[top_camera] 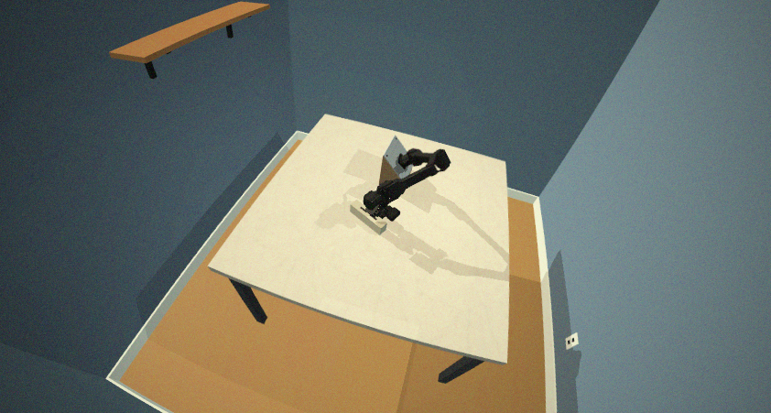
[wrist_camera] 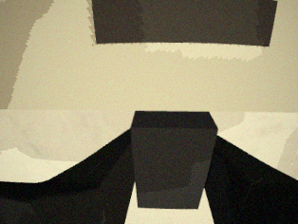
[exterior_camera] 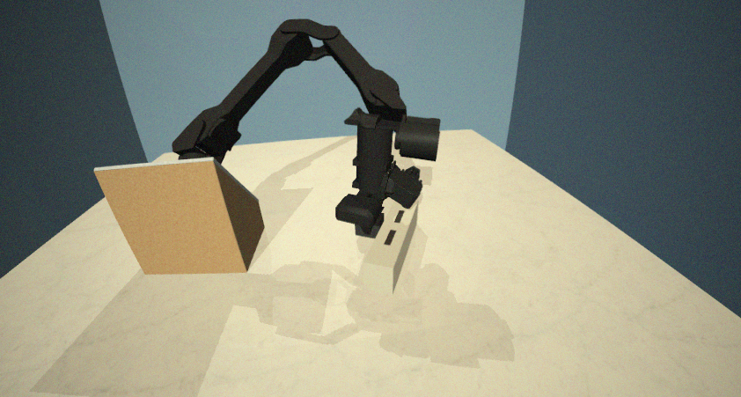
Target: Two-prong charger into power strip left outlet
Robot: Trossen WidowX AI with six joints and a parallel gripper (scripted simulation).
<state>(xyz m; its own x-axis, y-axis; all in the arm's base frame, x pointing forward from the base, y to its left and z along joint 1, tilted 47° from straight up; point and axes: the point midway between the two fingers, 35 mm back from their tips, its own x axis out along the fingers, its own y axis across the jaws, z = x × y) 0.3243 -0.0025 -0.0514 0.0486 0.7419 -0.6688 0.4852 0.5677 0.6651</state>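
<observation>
Now: the black charger 1 cm to the right of my gripper tip, 1 cm ahead of it and 1 cm above it.
</observation>
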